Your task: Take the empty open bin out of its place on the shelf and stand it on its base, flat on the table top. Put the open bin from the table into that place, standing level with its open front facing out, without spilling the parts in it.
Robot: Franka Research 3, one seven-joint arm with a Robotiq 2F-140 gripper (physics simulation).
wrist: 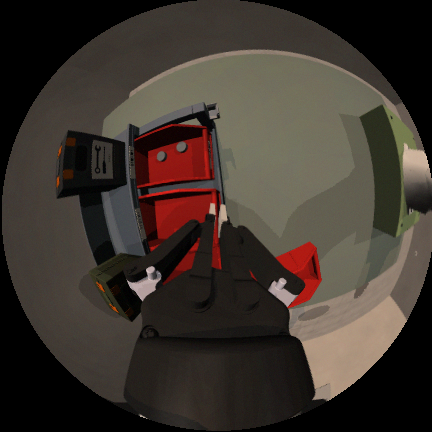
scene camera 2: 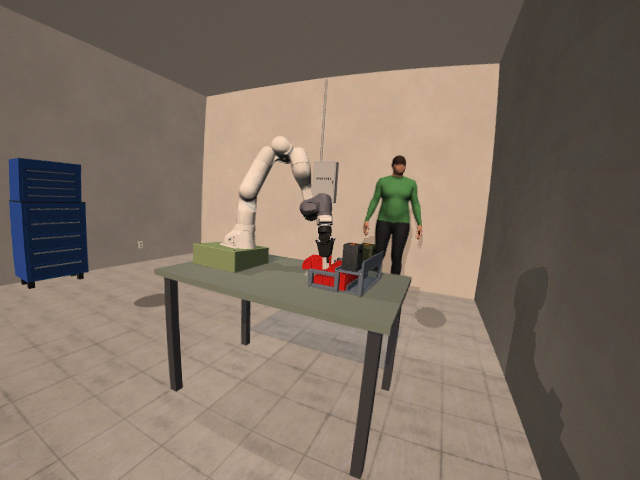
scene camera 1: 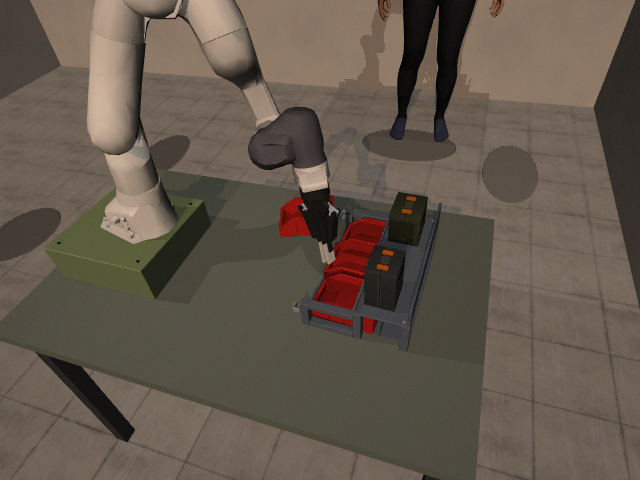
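Observation:
My gripper [scene camera 1: 327,257] [scene camera 2: 325,264] [wrist: 216,210] points down and is shut on the front wall of the empty bin [scene camera 1: 357,252] [wrist: 182,215], with one fingertip inside the wall and one outside. This red bin is in the middle place of the grey shelf [scene camera 1: 357,326] [scene camera 2: 336,282] [wrist: 119,215]. Whether it is lifted off the shelf is hard to tell. The other open red bin [scene camera 1: 292,219] [scene camera 2: 311,264] [wrist: 299,260] is on the table beyond the gripper, partly behind the fingers in scene camera 1. Its parts do not show.
A red bin [scene camera 1: 338,293] [wrist: 172,162] with two round grey parts is on one side of the middle place. Another red bin [scene camera 1: 368,228] is on the far side. A black case [scene camera 1: 383,279] [wrist: 90,165] and an olive case [scene camera 1: 407,221] [wrist: 117,287] stand on the shelf behind.

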